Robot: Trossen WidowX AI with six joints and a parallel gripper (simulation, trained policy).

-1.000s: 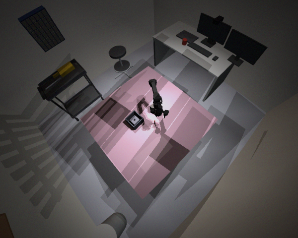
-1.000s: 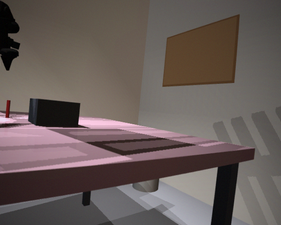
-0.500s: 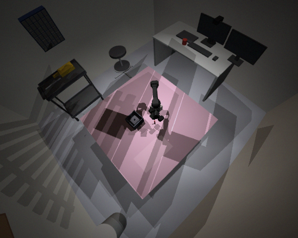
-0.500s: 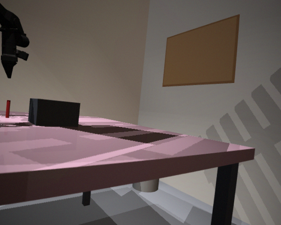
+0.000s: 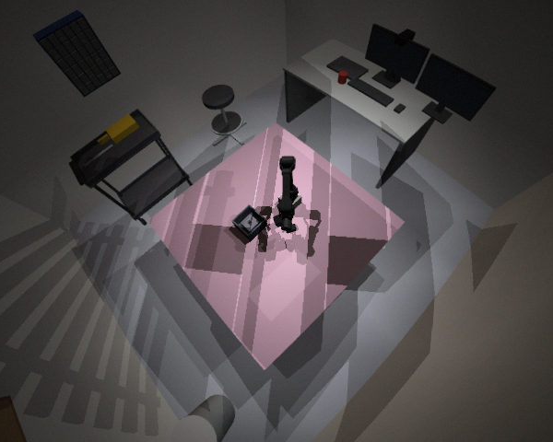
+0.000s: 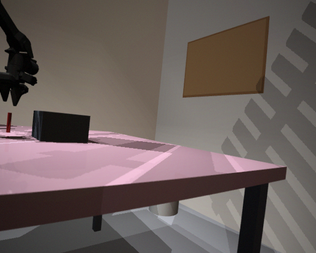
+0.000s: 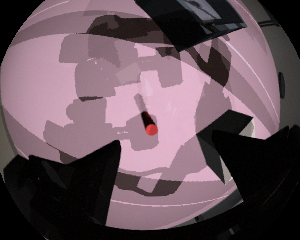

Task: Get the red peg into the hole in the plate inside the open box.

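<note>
My gripper tip is now 10 mm to the right of the red peg and 80 mm above it. Also, from my gripper tip: dark box (140 mm ahead, 200 mm to the right, 90 mm below); then light plate (140 mm ahead, 200 mm to the right, 70 mm below).
</note>
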